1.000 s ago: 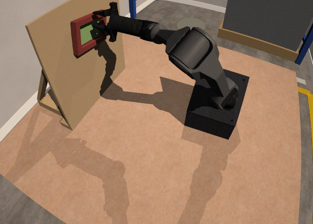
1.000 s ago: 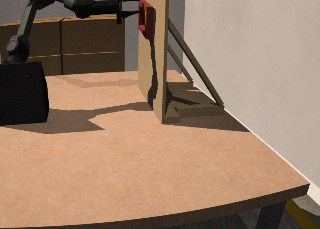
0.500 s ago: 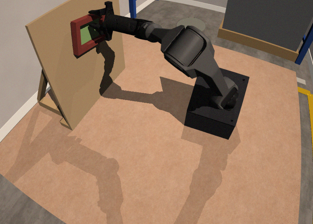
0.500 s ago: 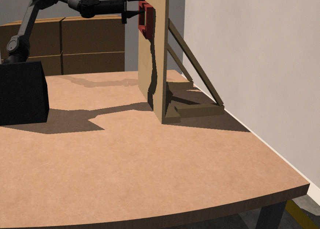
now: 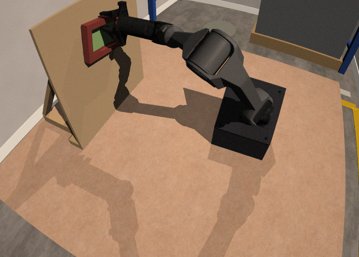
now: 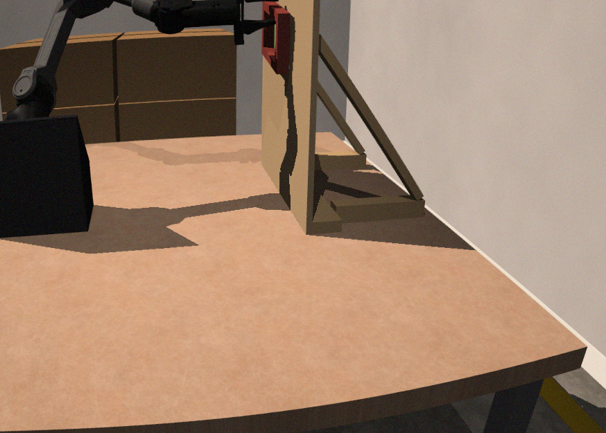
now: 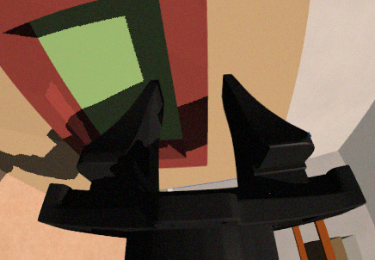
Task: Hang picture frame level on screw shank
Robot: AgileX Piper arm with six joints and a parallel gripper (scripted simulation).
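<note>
Now: hand 10 mm short of the picture frame, 10 mm to the right of it and 50 mm above it. The rest, counted from my hand: tan board 30 mm ahead, 10 mm to the left, 160 mm below.
</note>
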